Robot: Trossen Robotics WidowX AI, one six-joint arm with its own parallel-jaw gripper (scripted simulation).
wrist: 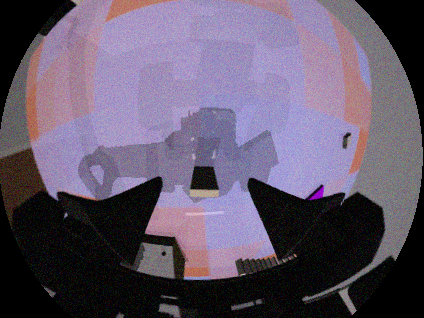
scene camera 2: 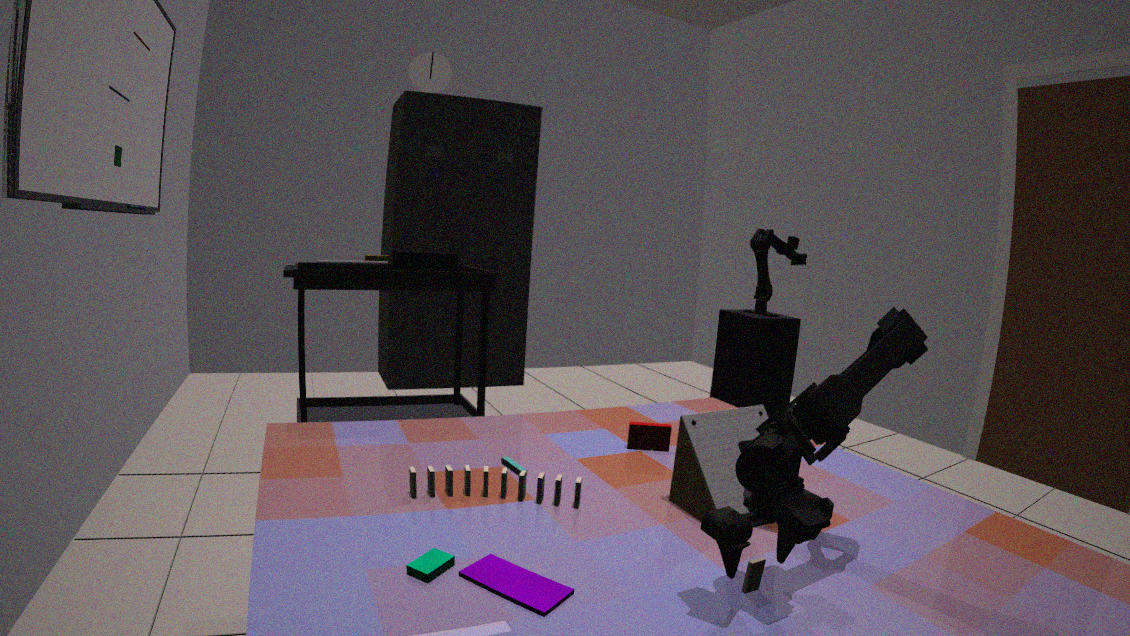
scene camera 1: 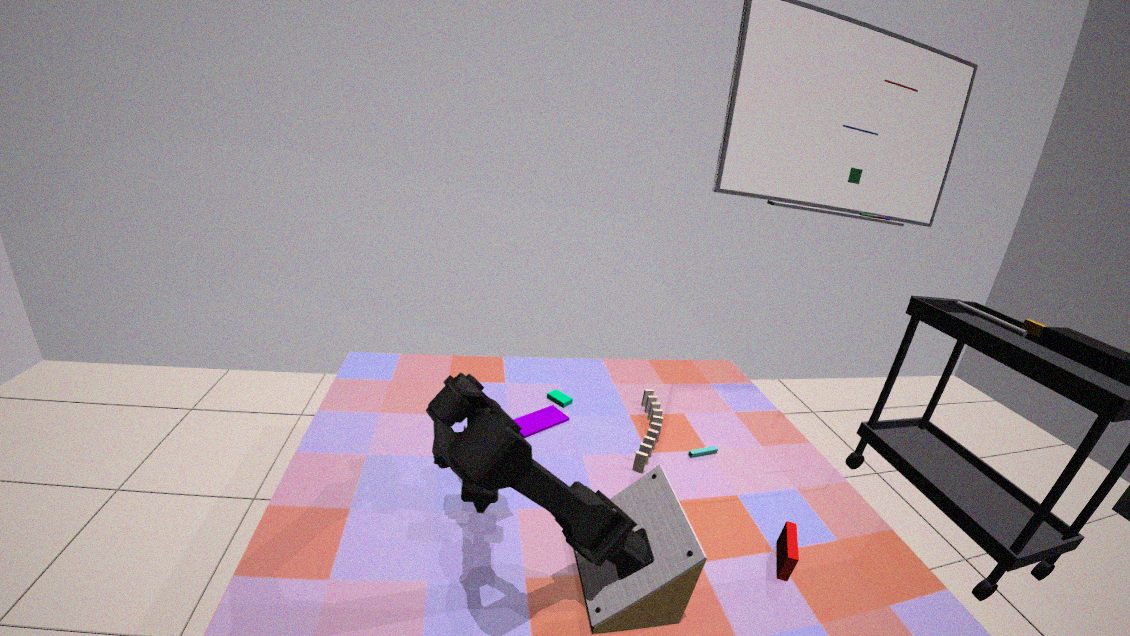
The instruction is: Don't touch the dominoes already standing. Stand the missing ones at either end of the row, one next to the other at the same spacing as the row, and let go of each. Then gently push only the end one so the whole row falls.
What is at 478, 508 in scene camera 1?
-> My gripper.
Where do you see a purple plate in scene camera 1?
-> At 548, 417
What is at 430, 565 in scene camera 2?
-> A green block.
